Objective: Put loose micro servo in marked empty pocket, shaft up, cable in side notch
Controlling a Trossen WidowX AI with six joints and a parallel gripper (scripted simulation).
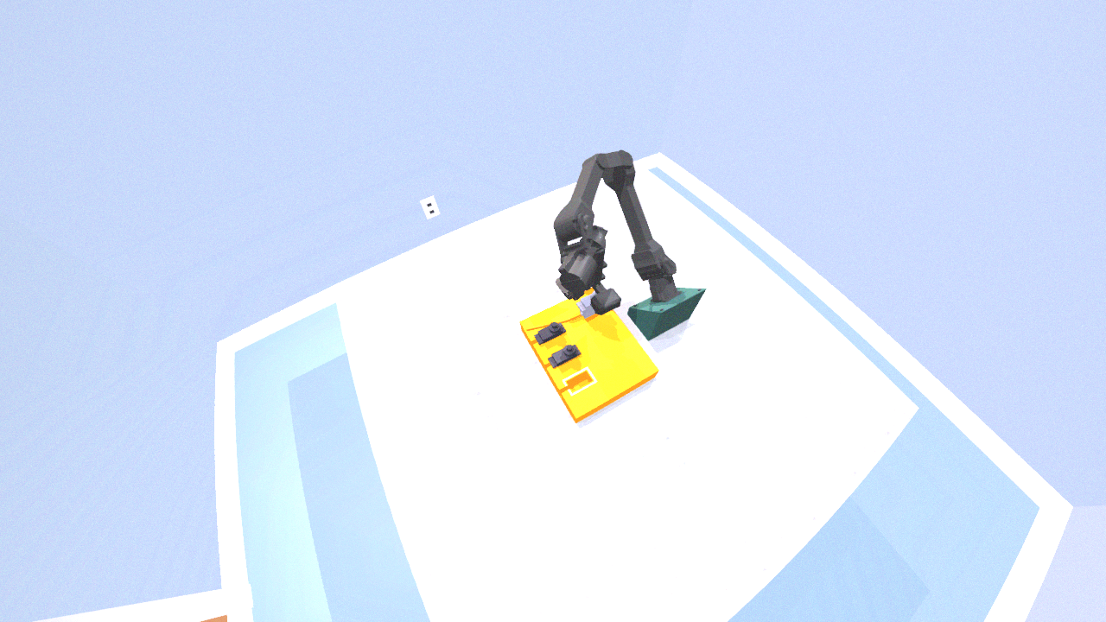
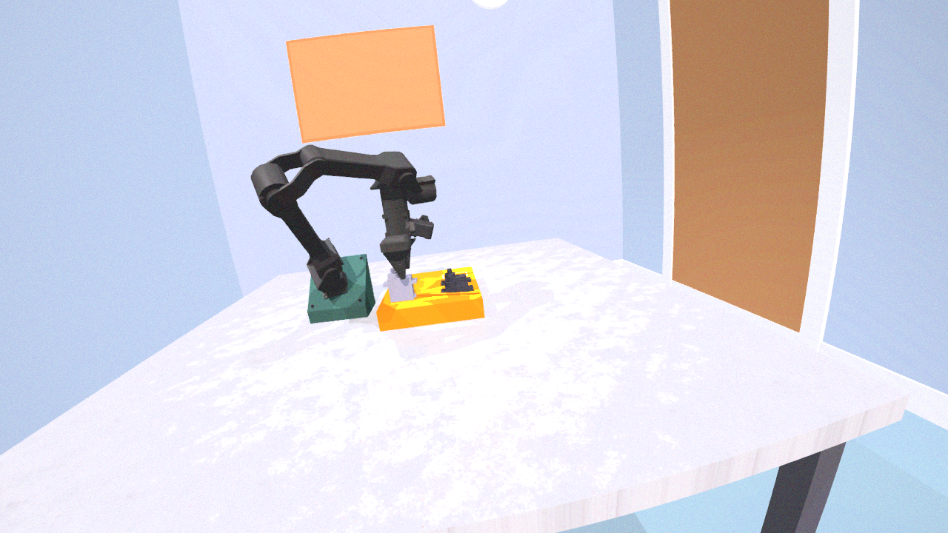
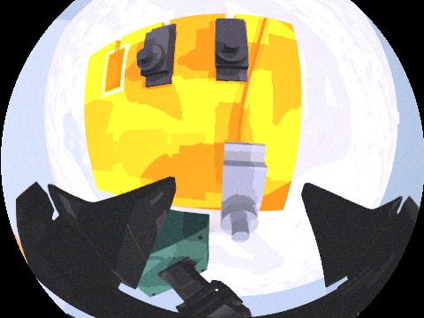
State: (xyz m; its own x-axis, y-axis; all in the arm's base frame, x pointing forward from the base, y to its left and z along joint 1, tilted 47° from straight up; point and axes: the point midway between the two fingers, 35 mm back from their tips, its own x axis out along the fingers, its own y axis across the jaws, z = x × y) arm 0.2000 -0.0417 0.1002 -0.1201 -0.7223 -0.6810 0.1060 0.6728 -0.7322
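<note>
Now: gripper tip 20 mm short of the deck, 80 mm to the right of it and 90 mm above it.
</note>
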